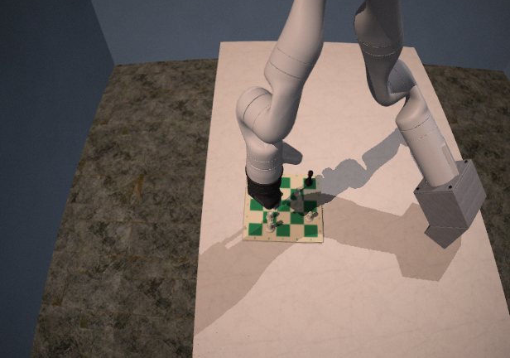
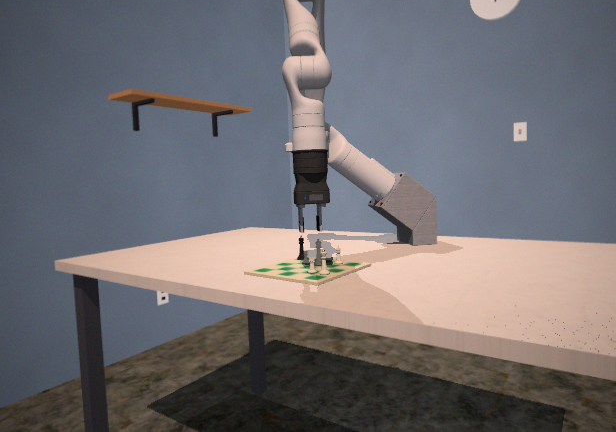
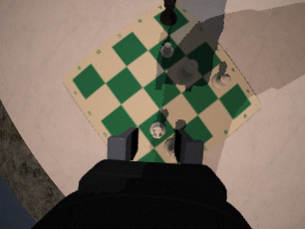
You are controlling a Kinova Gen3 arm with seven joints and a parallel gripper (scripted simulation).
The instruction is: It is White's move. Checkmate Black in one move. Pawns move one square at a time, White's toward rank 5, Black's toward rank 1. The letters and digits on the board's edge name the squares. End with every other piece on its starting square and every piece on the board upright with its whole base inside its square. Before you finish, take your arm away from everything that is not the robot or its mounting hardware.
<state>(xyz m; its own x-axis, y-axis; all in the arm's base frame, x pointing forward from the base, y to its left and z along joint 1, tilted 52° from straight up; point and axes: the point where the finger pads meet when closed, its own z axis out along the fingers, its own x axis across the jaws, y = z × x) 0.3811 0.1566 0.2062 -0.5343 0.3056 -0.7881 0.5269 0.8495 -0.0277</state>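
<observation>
My gripper is now 4 cm past the chessboard, 4 cm to the left of it and 11 cm above it. From my hand the other things lie so: black piece: 12 cm behind, 11 cm to the right, 8 cm below.
</observation>
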